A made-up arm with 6 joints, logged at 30 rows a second.
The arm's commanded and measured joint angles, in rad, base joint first. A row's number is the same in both.
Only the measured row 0 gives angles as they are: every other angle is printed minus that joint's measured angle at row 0.
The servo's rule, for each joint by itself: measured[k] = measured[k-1] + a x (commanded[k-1-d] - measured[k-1]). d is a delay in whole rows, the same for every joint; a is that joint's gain. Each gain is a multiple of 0.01, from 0.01 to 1. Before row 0 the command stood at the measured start. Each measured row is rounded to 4 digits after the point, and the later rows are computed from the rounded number. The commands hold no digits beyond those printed.
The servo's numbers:
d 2
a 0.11 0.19 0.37 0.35 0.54 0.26
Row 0, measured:
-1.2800, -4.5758, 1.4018, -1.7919, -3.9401, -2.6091
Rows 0 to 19, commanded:
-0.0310, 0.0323, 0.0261, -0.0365, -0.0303, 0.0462
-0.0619, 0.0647, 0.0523, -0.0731, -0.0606, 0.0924
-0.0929, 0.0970, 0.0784, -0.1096, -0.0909, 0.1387
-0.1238, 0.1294, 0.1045, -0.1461, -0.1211, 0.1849
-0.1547, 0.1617, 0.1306, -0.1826, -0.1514, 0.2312
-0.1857, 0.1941, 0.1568, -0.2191, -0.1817, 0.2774
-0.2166, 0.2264, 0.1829, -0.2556, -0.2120, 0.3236
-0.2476, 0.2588, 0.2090, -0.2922, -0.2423, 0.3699
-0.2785, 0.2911, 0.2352, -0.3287, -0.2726, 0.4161
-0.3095, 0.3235, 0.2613, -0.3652, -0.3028, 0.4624
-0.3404, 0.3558, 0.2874, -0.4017, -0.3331, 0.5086
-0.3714, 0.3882, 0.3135, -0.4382, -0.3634, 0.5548
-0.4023, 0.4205, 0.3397, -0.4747, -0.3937, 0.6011
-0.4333, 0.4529, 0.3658, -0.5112, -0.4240, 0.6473
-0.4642, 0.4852, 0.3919, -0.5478, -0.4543, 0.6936
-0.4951, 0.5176, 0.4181, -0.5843, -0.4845, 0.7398
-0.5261, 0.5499, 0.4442, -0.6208, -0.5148, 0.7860
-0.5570, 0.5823, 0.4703, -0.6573, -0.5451, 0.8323
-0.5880, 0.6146, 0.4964, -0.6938, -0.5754, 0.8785
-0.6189, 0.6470, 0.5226, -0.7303, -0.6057, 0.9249
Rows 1 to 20, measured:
0.0000, 0.0000, 0.0000, 0.0000, 0.0000, 0.0000
0.0000, 0.0000, 0.0000, 0.0000, 0.0000, 0.0000
-0.0034, 0.0061, 0.0097, -0.0128, -0.0164, 0.0120
-0.0098, 0.0172, 0.0255, -0.0339, -0.0403, 0.0329
-0.0189, 0.0324, 0.0451, -0.0604, -0.0676, 0.0604
-0.0304, 0.0508, 0.0671, -0.0904, -0.0965, 0.0928
-0.0441, 0.0719, 0.0906, -0.1227, -0.1261, 0.1288
-0.0597, 0.0951, 0.1151, -0.1564, -0.1561, 0.1674
-0.0770, 0.1200, 0.1402, -0.1911, -0.1863, 0.2080
-0.0958, 0.1464, 0.1657, -0.2265, -0.2165, 0.2501
-0.1159, 0.1739, 0.1914, -0.2623, -0.2468, 0.2933
-0.1372, 0.2023, 0.2173, -0.2983, -0.2770, 0.3373
-0.1596, 0.2315, 0.2432, -0.3345, -0.3073, 0.3818
-0.1829, 0.2613, 0.2692, -0.3708, -0.3376, 0.4268
-0.2070, 0.2915, 0.2953, -0.4072, -0.3679, 0.4721
-0.2319, 0.3222, 0.3214, -0.4436, -0.3982, 0.5177
-0.2575, 0.3532, 0.3475, -0.4801, -0.4285, 0.5634
-0.2836, 0.3844, 0.3736, -0.5166, -0.4587, 0.6093
-0.3103, 0.4158, 0.3997, -0.5531, -0.4890, 0.6552
-0.3374, 0.4474, 0.4258, -0.5896, -0.5193, 0.7012

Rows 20 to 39, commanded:
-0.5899, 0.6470, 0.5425, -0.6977, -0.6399, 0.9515
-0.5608, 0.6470, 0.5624, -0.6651, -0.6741, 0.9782
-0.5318, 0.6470, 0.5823, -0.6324, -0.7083, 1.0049
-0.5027, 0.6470, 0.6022, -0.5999, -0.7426, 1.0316
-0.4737, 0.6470, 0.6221, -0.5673, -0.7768, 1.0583
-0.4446, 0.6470, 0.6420, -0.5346, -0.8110, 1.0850
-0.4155, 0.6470, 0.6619, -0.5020, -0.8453, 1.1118
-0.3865, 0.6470, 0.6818, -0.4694, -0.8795, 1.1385
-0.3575, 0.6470, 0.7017, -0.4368, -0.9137, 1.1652
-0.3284, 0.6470, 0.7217, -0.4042, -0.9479, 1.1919
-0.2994, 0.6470, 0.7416, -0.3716, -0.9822, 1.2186
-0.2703, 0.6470, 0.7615, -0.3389, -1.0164, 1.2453
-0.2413, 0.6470, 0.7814, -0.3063, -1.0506, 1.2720
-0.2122, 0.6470, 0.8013, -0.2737, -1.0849, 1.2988
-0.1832, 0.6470, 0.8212, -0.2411, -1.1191, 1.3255
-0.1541, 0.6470, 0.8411, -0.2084, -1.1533, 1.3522
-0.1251, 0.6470, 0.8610, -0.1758, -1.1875, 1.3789
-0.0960, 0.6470, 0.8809, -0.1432, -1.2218, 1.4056
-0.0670, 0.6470, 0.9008, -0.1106, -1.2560, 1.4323
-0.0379, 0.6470, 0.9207, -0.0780, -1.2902, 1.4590
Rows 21 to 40, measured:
-0.3650, 0.4792, 0.4519, -0.6261, -0.5496, 0.7473
-0.3929, 0.5111, 0.4781, -0.6626, -0.5799, 0.7935
-0.4146, 0.5369, 0.5019, -0.6749, -0.6123, 0.8346
-0.4307, 0.5578, 0.5243, -0.6715, -0.6457, 0.8719
-0.4418, 0.5747, 0.5458, -0.6578, -0.6795, 0.9065
-0.4485, 0.5884, 0.5667, -0.6375, -0.7136, 0.9390
-0.4513, 0.5995, 0.5872, -0.6129, -0.7477, 0.9700
-0.4506, 0.6085, 0.6075, -0.5855, -0.7819, 0.9999
-0.4467, 0.6158, 0.6276, -0.5563, -0.8161, 1.0290
-0.4401, 0.6217, 0.6477, -0.5259, -0.8503, 1.0575
-0.4310, 0.6265, 0.6677, -0.4947, -0.8845, 1.0855
-0.4197, 0.6304, 0.6877, -0.4630, -0.9187, 1.1132
-0.4065, 0.6336, 0.7076, -0.4310, -0.9530, 1.1406
-0.3915, 0.6361, 0.7275, -0.3988, -0.9872, 1.1678
-0.3750, 0.6382, 0.7474, -0.3664, -1.0214, 1.1949
-0.3571, 0.6399, 0.7673, -0.3340, -1.0557, 1.2219
-0.3380, 0.6412, 0.7872, -0.3015, -1.0899, 1.2488
-0.3178, 0.6423, 0.8071, -0.2689, -1.1241, 1.2757
-0.2966, 0.6432, 0.8270, -0.2363, -1.1583, 1.3025
-0.2745, 0.6439, 0.8469, -0.2037, -1.1926, 1.3293

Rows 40 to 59, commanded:
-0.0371, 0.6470, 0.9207, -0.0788, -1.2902, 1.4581
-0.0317, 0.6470, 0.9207, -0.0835, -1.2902, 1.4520
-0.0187, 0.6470, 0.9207, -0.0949, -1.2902, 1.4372
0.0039, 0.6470, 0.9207, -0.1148, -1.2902, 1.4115
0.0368, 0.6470, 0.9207, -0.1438, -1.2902, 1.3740
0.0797, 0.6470, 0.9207, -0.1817, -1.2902, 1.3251
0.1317, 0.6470, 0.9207, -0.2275, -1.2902, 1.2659
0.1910, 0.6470, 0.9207, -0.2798, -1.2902, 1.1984
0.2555, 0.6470, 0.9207, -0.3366, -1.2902, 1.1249
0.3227, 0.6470, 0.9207, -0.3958, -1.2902, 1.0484
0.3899, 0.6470, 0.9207, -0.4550, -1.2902, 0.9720
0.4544, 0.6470, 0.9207, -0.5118, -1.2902, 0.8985
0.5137, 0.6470, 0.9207, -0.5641, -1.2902, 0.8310
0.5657, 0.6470, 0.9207, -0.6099, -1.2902, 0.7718
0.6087, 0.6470, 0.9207, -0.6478, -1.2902, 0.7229
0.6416, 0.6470, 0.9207, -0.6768, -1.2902, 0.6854
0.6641, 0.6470, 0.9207, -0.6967, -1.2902, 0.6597
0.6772, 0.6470, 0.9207, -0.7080, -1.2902, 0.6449
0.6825, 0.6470, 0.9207, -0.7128, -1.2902, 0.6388
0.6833, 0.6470, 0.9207, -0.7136, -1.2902, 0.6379
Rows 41 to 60, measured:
-0.2517, 0.6445, 0.8668, -0.1711, -1.2268, 1.3561
-0.2282, 0.6450, 0.8867, -0.1385, -1.2610, 1.3829
-0.2072, 0.6454, 0.8993, -0.1176, -1.2768, 1.4025
-0.1879, 0.6457, 0.9072, -0.1057, -1.2840, 1.4154
-0.1693, 0.6459, 0.9122, -0.1019, -1.2873, 1.4211
-0.1502, 0.6461, 0.9153, -0.1064, -1.2889, 1.4186
-0.1296, 0.6463, 0.9173, -0.1195, -1.2896, 1.4070
-0.1066, 0.6464, 0.9186, -0.1413, -1.2899, 1.3857
-0.0804, 0.6465, 0.9194, -0.1715, -1.2901, 1.3546
-0.0505, 0.6466, 0.9199, -0.2094, -1.2902, 1.3140
-0.0168, 0.6467, 0.9202, -0.2539, -1.2902, 1.2648
0.0205, 0.6468, 0.9204, -0.3036, -1.2902, 1.2085
0.0611, 0.6468, 0.9205, -0.3566, -1.2902, 1.1470
0.1044, 0.6468, 0.9206, -0.4109, -1.2902, 1.0824
0.1494, 0.6468, 0.9206, -0.4645, -1.2902, 1.0170
0.1952, 0.6468, 0.9206, -0.5154, -1.2902, 0.9532
0.2407, 0.6468, 0.9206, -0.5617, -1.2902, 0.8933
0.2848, 0.6468, 0.9206, -0.6020, -1.2902, 0.8392
0.3265, 0.6468, 0.9206, -0.6351, -1.2902, 0.7925
0.3651, 0.6468, 0.9206, -0.6606, -1.2902, 0.7541

